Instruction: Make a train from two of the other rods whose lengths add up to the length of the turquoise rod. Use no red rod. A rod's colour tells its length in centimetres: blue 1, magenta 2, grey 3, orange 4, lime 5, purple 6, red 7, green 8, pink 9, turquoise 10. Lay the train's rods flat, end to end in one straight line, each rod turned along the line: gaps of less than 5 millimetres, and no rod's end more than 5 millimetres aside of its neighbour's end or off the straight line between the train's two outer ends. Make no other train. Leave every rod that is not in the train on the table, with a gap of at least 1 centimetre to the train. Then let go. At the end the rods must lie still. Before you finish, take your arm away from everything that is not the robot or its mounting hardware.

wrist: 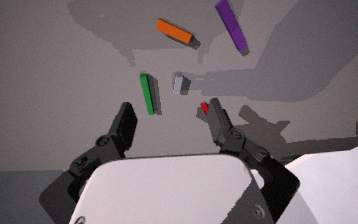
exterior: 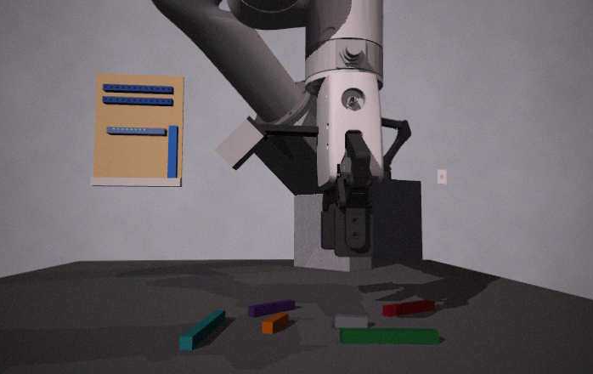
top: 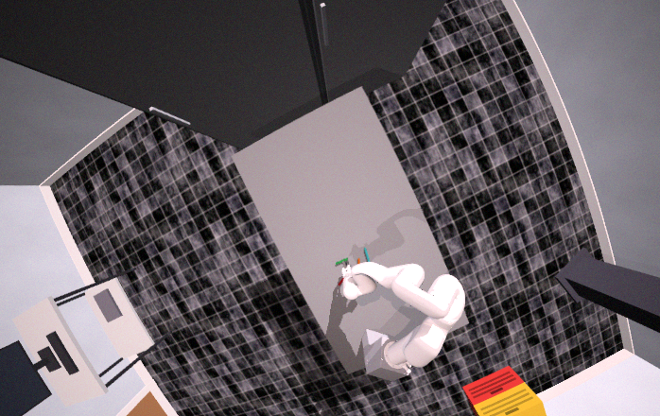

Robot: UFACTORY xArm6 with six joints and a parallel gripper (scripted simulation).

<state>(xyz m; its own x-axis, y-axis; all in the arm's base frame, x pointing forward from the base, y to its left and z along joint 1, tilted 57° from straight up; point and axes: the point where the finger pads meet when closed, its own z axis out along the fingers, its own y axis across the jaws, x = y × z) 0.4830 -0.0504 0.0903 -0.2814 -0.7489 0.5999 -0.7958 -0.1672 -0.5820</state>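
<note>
The orange rod lies 30 mm behind my hand, 60 mm to the right of it and 70 mm below it. Also, from my hand: green rod 50 mm ahead, 10 mm to the left, 70 mm below; grey rod 10 mm behind, 10 mm to the left, 70 mm below; purple rod 90 mm behind, 40 mm to the right, 70 mm below.
</note>
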